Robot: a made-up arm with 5 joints.
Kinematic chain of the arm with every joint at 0, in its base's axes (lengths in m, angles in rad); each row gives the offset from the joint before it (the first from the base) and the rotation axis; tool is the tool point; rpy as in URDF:
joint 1: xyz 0 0 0.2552 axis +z
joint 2: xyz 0 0 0 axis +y
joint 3: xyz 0.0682 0 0.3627 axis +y
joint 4: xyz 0.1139 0 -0.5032 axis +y
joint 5: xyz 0.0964 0 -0.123 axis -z
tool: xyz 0 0 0 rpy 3.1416 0 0
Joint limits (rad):
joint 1: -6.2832..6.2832
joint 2: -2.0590..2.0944
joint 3: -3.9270..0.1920
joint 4: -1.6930..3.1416
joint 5: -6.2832..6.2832
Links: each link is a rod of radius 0.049 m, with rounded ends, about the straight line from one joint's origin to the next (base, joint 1, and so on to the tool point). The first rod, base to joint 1, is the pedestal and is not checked.
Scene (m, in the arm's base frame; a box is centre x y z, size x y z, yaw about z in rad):
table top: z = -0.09
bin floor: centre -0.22 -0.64 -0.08 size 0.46 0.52 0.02 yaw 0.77
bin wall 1: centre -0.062 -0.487 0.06 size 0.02 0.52 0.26 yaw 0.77
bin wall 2: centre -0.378 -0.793 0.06 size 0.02 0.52 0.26 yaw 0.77
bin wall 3: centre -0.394 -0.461 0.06 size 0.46 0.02 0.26 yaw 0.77
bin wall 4: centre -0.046 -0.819 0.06 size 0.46 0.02 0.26 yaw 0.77
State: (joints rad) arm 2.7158 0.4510 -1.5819 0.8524 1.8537
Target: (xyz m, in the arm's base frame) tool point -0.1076 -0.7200 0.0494
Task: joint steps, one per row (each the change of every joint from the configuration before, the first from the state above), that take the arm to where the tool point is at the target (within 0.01 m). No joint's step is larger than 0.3 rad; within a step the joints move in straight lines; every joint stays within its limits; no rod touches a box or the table.
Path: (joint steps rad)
1: 0.2640 -0.0382 0.0480 0.0261 0.0000
2: 0.2641 -0.0382 0.0480 0.0262 0.0000
3: 0.2640 -0.0381 0.0479 0.0261 0.0000
4: 0.2640 -0.0382 0.0480 0.0261 0.0000
5: 0.2641 -0.0382 0.0480 0.0262 0.0000
6: 0.2640 -0.0382 0.0480 0.0261 0.0000
7: 0.2640 -0.0381 0.0479 0.0261 0.0000
8: 0.0000 0.2117 -0.0191 -0.0473 0.0000
9: 0.0000 0.2118 -0.0191 -0.0473 0.0000

